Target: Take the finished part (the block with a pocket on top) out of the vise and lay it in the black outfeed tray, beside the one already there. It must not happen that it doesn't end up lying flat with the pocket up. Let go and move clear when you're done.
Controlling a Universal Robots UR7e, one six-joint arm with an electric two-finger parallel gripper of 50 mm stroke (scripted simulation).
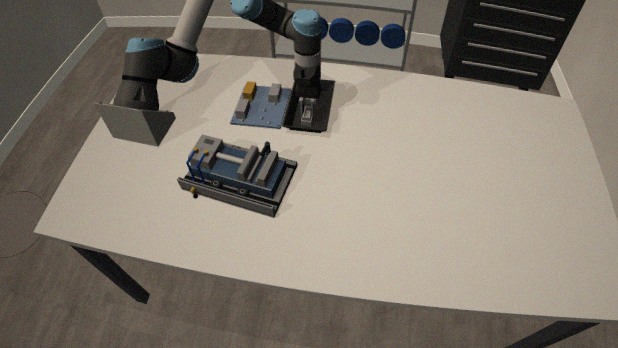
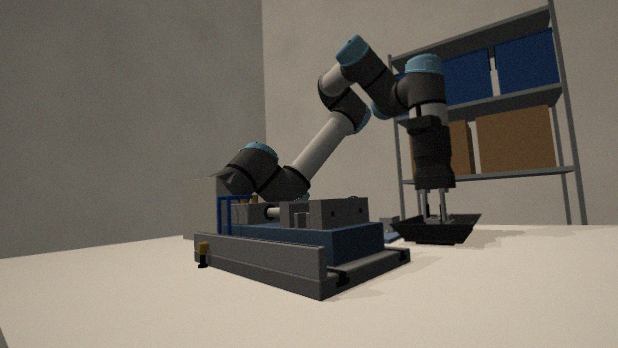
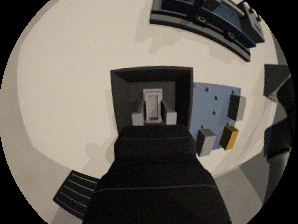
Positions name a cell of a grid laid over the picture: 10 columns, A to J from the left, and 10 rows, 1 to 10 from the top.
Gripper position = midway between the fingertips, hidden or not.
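Note:
The robot's gripper (image 2: H7) is visible, and it appears in image 3 as well, where the gripper is at (image 3: F5).

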